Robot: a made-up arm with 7 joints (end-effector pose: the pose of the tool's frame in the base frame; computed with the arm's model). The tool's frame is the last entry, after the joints.
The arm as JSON. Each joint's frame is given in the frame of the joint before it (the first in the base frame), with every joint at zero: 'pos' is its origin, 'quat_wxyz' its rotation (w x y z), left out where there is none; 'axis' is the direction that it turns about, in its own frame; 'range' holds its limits. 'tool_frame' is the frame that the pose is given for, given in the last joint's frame.
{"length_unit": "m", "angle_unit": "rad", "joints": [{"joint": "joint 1", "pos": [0.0, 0.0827, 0.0], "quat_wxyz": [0.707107, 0.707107, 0.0, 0.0], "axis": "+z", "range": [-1.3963, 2.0]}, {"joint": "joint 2", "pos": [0.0, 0.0, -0.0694], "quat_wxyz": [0.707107, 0.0, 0.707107, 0.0], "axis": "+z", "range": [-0.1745, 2.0]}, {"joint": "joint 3", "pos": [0.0, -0.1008, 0.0], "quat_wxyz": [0.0, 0.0, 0.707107, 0.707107], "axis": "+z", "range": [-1.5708, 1.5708]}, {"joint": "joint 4", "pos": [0.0, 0.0, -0.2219], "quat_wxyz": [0.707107, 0.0, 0.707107, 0.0], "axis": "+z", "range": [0.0, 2.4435]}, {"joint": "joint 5", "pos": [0.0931, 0.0, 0.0], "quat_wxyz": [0.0, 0.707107, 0.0, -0.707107], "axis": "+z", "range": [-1.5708, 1.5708]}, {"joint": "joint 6", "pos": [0.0, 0.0, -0.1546], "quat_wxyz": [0.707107, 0.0, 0.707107, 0.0], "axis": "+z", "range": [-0.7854, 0.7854]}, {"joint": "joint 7", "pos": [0.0, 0.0, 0.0], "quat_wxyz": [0.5, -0.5, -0.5, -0.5], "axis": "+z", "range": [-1.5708, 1.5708]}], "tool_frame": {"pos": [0.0, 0.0, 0.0], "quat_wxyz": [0.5, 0.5, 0.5, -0.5]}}
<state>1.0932 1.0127 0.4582 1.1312 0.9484 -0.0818 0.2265</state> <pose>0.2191 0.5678 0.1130 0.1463 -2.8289 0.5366</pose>
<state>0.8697 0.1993 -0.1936 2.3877 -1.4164 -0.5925 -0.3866</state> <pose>0.2187 0.1483 0.0331 -1.2918 1.7715 0.3081</pose>
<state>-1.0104 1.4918 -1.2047 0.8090 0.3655 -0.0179 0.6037</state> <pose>-0.1402 0.6310 -0.1637 -0.2640 1.3051 -0.9659</pose>
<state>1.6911 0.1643 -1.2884 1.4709 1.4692 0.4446 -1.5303</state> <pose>0.3704 -0.0246 0.1140 0.3374 -1.7185 0.0851</pose>
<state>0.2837 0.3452 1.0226 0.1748 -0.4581 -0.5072 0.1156</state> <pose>0.1673 0.3784 -0.4937 0.4296 -1.0067 0.4428</pose>
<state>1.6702 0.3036 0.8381 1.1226 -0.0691 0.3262 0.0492</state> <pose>0.3442 0.4390 0.1844 -0.0545 -2.3870 1.0943</pose>
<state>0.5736 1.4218 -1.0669 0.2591 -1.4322 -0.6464 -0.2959</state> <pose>0.1008 0.6998 -0.0996 0.6478 0.4349 -2.0780</pose>
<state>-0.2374 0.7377 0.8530 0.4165 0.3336 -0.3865 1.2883</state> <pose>-0.0196 0.5774 -0.3612 -0.1198 -1.1351 -0.0278</pose>
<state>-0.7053 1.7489 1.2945 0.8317 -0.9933 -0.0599 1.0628</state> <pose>0.2066 0.6027 0.1656 1.2176 0.2256 -0.8490</pose>
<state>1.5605 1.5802 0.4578 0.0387 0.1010 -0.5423 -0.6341</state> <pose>-0.0095 0.7222 0.0087 -1.6583 1.5612 -2.1234</pose>
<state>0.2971 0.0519 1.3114 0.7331 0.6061 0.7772 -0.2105</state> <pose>0.1864 0.3384 -0.4635 -0.4662 -0.3264 1.6926</pose>
